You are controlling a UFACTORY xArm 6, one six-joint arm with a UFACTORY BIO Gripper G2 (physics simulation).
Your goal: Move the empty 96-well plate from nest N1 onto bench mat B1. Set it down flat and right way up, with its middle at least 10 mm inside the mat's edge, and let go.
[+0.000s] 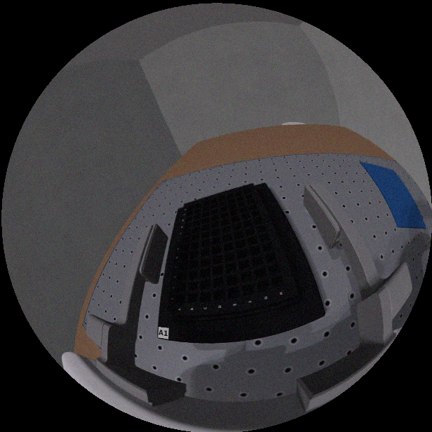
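The black 96-well plate point(230, 250) sits in the black nest point(210, 330), with an A1 label at the nest's near left corner. The plate's rows of wells and white letters face up; it looks level. My gripper point(240, 240) is open, its two finger pads apart, one on the left and one on the right of the plate, with nothing between them. The left pad stands nearer the plate than the right pad. The height of the pads over the plate is hard to tell. The blue bench mat point(400, 197) lies on the board at the right.
A grey perforated board point(272, 357) bears the nest and the mat. A brown table edge point(260, 142) runs behind it, with grey walls beyond. A small pale object point(293, 123) shows past the far table edge. Shadows fall on the board in front and at the right.
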